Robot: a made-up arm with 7 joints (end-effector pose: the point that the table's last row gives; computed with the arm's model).
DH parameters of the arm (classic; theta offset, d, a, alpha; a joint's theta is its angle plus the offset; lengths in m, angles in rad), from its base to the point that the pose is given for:
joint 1: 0 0.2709 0 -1.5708
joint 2: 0 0 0 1.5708
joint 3: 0 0.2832 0.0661 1.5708
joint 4: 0 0 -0.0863 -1.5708
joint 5: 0 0.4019 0 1.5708
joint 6: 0 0 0.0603 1.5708
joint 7: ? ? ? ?
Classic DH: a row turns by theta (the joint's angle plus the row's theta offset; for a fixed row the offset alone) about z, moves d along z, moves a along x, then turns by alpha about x.
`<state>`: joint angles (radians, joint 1 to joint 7).
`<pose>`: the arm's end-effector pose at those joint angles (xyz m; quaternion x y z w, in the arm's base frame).
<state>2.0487 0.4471 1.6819 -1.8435 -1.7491 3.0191 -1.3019</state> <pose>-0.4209 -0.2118 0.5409 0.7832 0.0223 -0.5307 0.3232</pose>
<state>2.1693 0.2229 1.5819 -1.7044 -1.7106 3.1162 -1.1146</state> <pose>-0.3954 -0.2643 0.5843 0.7510 0.0284 -0.5534 0.3592</pose>
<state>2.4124 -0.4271 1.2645 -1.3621 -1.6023 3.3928 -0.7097</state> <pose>-0.1949 -0.3956 0.7071 0.6115 0.1675 -0.6339 0.4430</pose>
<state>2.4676 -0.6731 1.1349 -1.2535 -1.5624 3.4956 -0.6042</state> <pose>-0.0779 -0.4336 0.7233 0.5469 0.2574 -0.6582 0.4489</pose>
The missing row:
joint 7: 0 0 0 0
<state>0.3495 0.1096 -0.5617 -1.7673 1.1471 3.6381 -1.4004</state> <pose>0.4633 -0.1316 0.5462 0.7135 -0.0990 0.6004 0.3473</pose>
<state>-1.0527 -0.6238 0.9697 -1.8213 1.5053 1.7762 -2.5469</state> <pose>0.4290 0.1231 0.6589 0.3214 0.8048 0.4984 0.0247</pose>
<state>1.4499 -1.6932 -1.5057 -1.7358 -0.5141 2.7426 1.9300</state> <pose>0.4589 -0.4093 0.2885 -0.1628 0.7148 0.1204 0.6694</pose>
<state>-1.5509 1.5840 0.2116 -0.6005 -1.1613 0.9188 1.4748</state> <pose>0.0358 -0.6908 -0.0006 0.0829 -0.7247 -0.5113 0.4544</pose>
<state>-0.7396 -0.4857 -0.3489 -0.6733 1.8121 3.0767 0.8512</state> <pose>-0.1718 -0.0393 0.9476 0.0741 0.0802 -0.6800 0.7251</pose>
